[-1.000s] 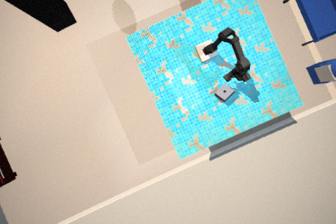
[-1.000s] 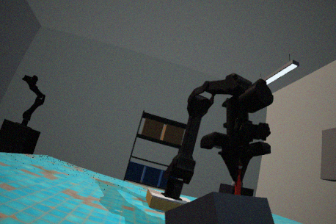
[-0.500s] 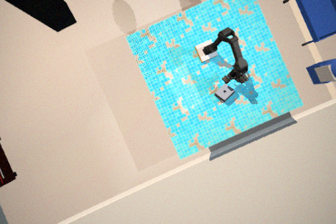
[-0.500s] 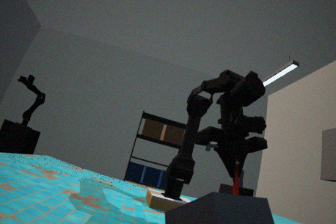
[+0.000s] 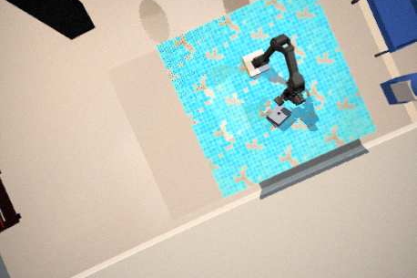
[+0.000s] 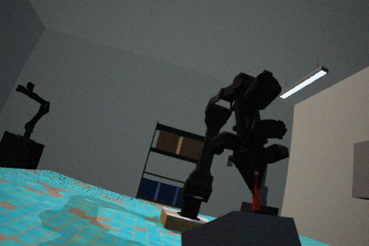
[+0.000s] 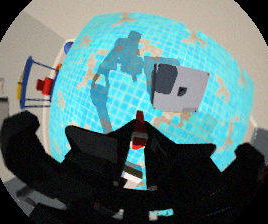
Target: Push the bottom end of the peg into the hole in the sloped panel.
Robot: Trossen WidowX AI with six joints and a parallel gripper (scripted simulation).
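Right now my gripper tip is 10 cm short of the grey sloped panel, 7 cm to the left of it and 9 cm above it. Round my gripper tip: red peg (1 cm behind, 2 cm above).
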